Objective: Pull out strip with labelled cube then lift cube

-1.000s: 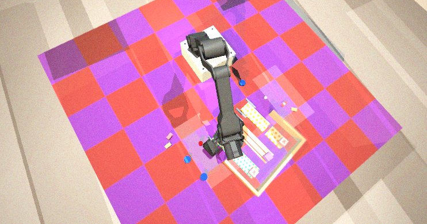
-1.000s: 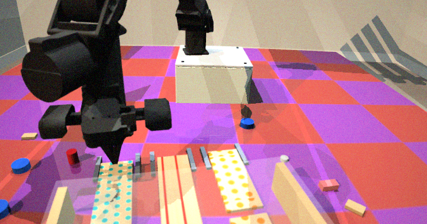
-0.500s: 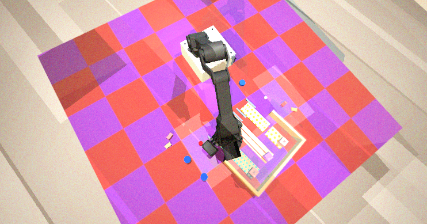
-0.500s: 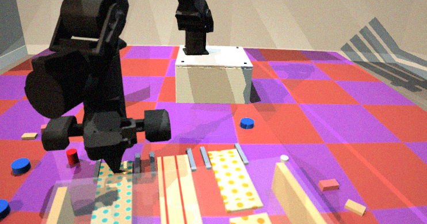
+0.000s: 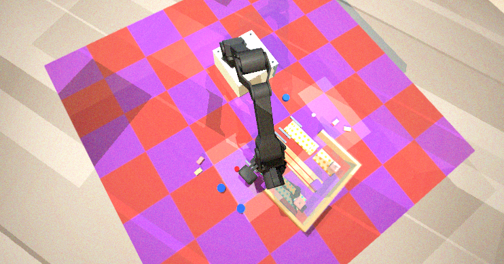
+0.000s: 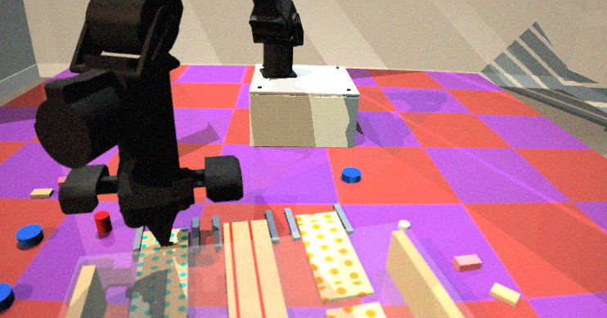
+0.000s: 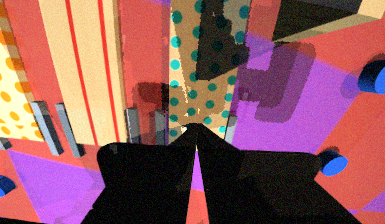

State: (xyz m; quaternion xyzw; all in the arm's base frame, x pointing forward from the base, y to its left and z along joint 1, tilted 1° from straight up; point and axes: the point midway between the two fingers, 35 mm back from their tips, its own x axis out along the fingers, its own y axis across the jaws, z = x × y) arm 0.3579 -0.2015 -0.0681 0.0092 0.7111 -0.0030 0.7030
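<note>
Now: the teal-dotted strip 90 mm ahead of my gripper tip. The rest, counted from my gripper tip: red cylinder 80 mm to the right, 50 mm behind, 10 mm above.
</note>
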